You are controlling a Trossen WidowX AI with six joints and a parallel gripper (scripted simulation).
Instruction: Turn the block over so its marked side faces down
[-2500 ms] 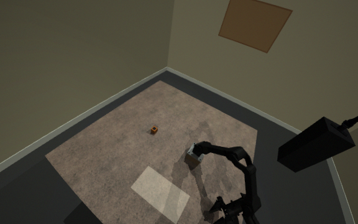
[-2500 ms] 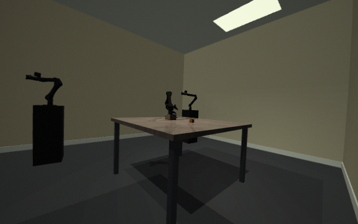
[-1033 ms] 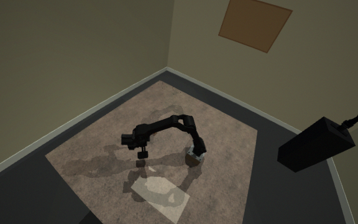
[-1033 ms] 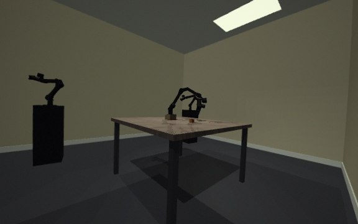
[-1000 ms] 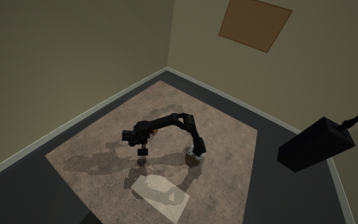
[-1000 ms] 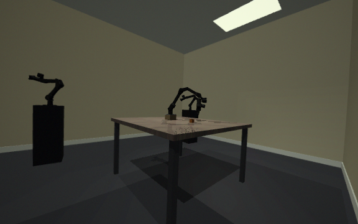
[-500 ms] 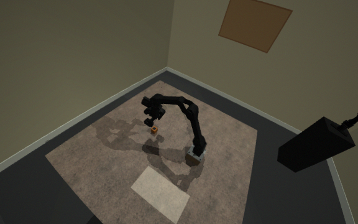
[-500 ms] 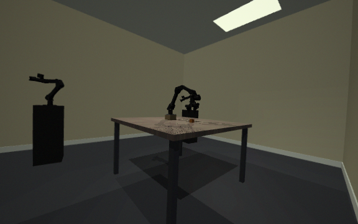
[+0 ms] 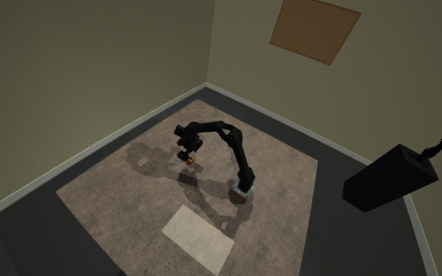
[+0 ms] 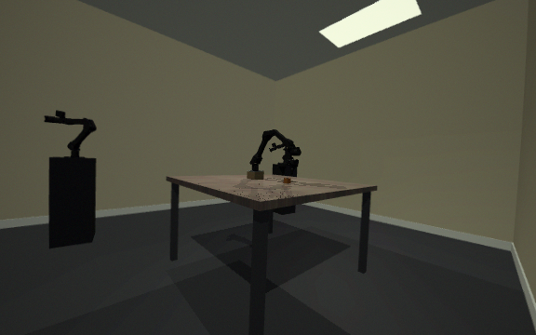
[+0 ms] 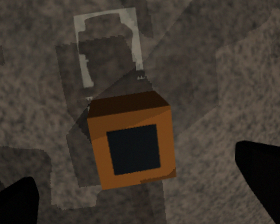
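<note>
Right now my gripper tip is 30 mm above the orange block.
</note>
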